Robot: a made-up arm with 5 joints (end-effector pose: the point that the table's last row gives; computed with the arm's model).
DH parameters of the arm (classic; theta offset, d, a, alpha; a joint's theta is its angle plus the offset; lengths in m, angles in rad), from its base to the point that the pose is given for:
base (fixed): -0.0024 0 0.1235 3.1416
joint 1: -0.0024 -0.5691 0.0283 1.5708
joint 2: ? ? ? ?
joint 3: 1.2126 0 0.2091 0
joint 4: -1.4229 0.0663 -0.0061 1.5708
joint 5: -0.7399 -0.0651 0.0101 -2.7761
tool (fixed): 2.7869 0.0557 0 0
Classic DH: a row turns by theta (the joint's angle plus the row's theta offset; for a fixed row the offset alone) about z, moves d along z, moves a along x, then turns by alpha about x.
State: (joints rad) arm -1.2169 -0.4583 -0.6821 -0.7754 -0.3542
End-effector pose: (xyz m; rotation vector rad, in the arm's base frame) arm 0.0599 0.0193 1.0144 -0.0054 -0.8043 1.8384
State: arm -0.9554 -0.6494 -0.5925 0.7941 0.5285
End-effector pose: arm 0.1168 0.1352 0.9632 -0.8422 0.7452 0.9274
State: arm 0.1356 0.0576 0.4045 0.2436 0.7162
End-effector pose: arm 0.4892 0.0366 0.5710 -0.4036 2.1810 0.1595
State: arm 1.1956 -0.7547 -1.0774 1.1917 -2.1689
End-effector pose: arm 0.1544 0.0429 0.9452 0.7388 -0.5940 1.0982
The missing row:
joint 2: -1.3605 0 0.1442 0
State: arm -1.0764 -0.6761 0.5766 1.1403 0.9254
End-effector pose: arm 0.1533 0.2399 0.6482 -2.0580 1.7822 0.6413
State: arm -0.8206 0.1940 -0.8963 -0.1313 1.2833
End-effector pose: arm 0.2683 0.2850 0.9403 -0.8935 0.3717 0.0453
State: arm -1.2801 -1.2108 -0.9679 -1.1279 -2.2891
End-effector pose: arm -0.0215 -0.3267 0.7936 1.0271 1.6928 -1.3205
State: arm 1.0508 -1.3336 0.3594 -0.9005 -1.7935
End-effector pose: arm 0.1404 0.0591 0.9326 -0.5536 -0.2926 1.1390
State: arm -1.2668 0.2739 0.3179 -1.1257 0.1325
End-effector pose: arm 0.1633 0.3836 0.6782 -0.7082 0.6575 1.5665
